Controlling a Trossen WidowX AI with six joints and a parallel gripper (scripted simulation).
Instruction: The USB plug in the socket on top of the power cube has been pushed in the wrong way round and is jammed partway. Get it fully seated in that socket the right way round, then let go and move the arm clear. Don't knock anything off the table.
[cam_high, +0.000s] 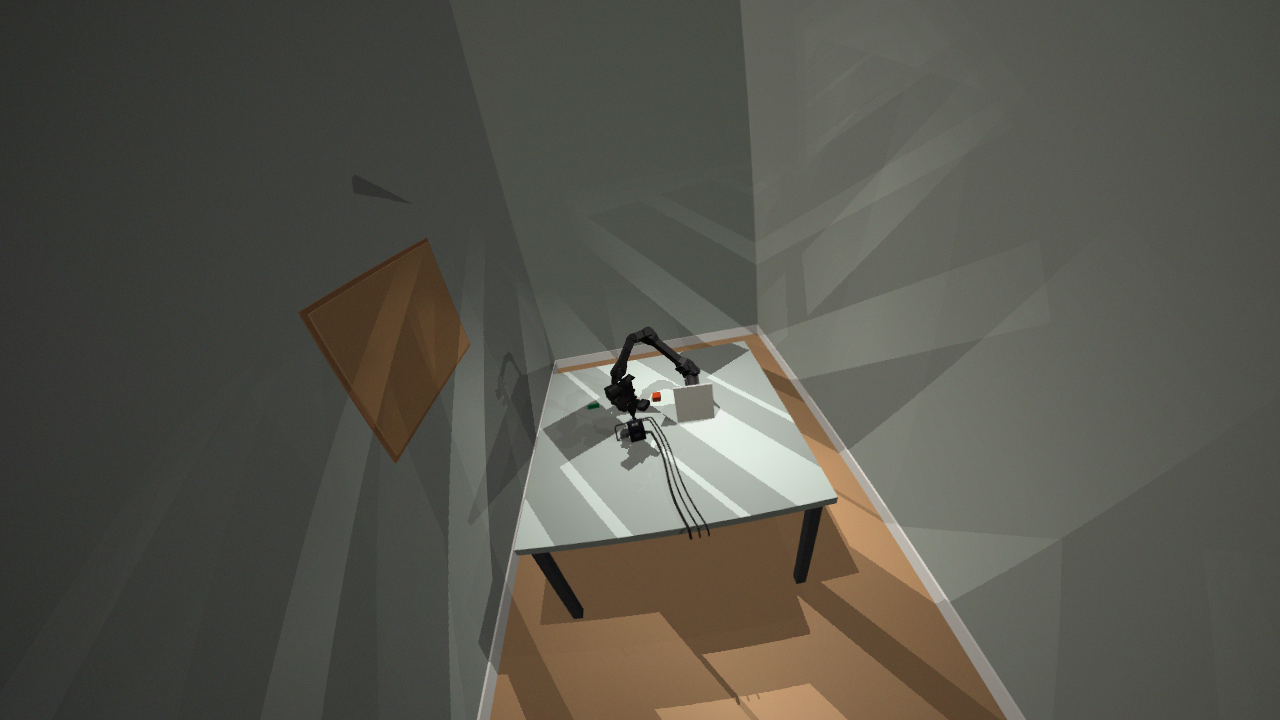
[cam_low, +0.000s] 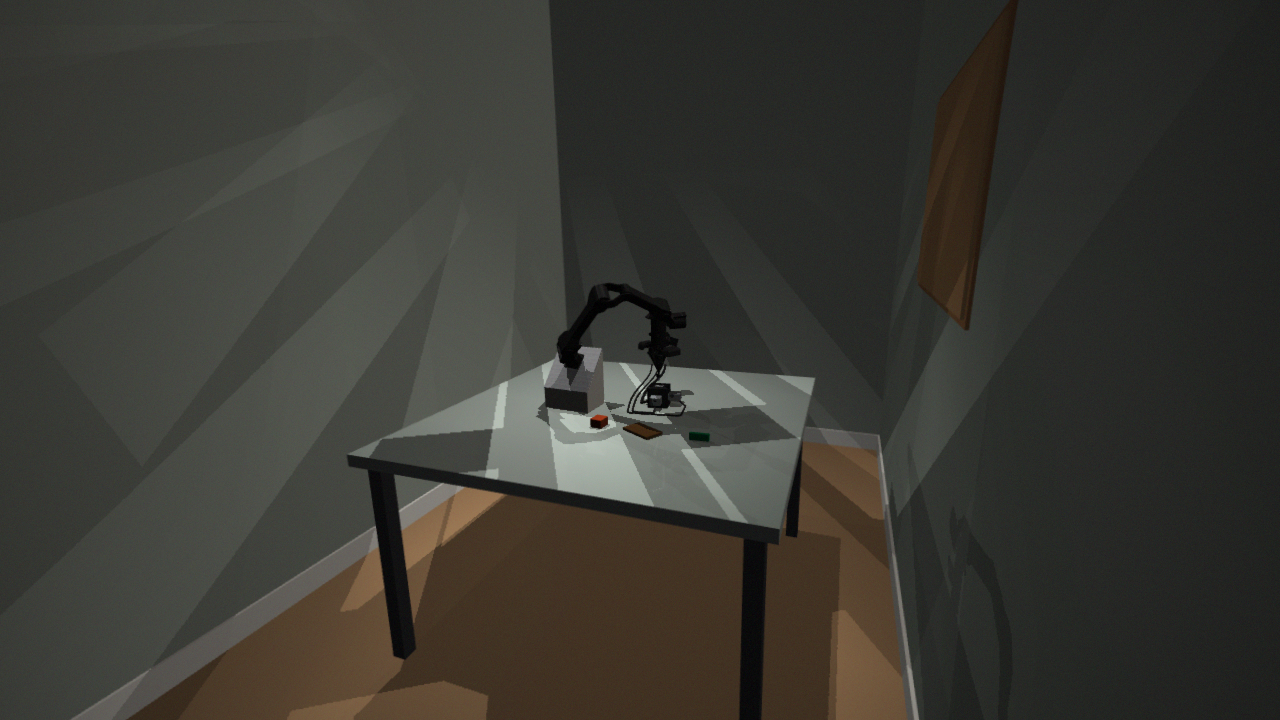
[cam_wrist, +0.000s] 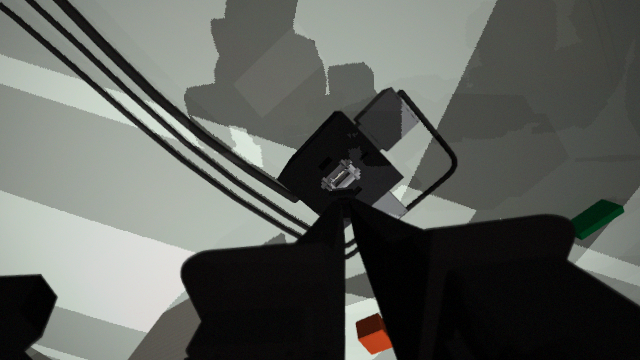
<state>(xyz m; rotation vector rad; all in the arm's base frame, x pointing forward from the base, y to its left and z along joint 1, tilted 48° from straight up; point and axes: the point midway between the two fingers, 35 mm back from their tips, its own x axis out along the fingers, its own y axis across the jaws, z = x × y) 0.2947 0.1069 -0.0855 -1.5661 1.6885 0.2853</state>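
Right now my gripper tip is 20 mm above the USB plug. From my gripper tip the other things lie so: brown plate (280 mm to the right, 130 mm below, 80 mm ahead); then green block (280 mm ahead, 260 mm to the right, 120 mm below); then red block (300 mm to the right, 120 mm below, 80 mm behind).
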